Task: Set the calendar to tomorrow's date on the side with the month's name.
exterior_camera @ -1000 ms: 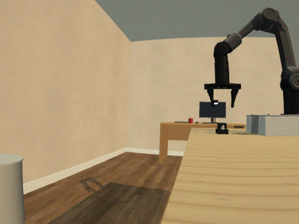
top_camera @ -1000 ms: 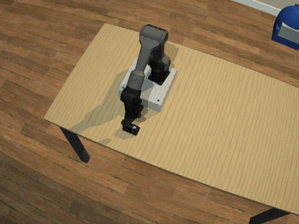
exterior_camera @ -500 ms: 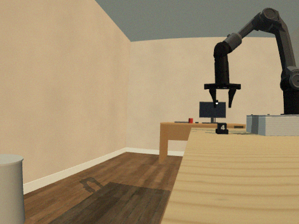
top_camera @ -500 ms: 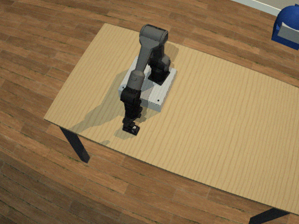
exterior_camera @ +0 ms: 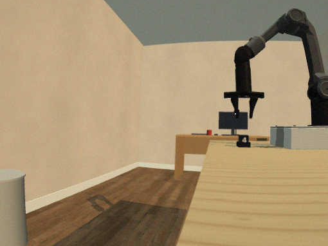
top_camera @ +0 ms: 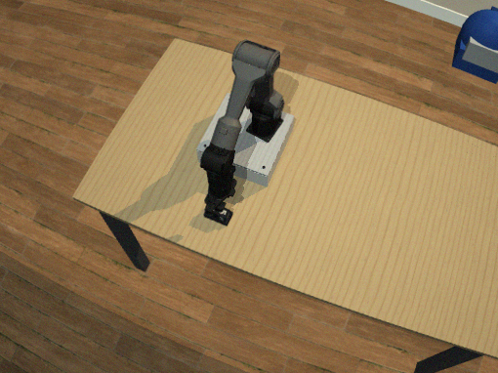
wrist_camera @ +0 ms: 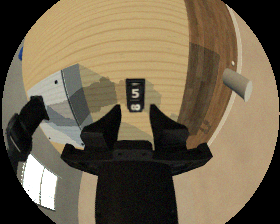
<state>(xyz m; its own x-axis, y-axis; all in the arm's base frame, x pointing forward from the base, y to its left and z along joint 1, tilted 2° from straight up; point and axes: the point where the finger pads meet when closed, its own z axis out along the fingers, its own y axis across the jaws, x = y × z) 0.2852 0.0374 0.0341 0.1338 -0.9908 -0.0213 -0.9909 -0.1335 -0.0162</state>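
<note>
The black calendar cube is 8 cm below my hand. The rest, counted from my hand: calendar tray 2 cm to the right, 10 cm below.
</note>
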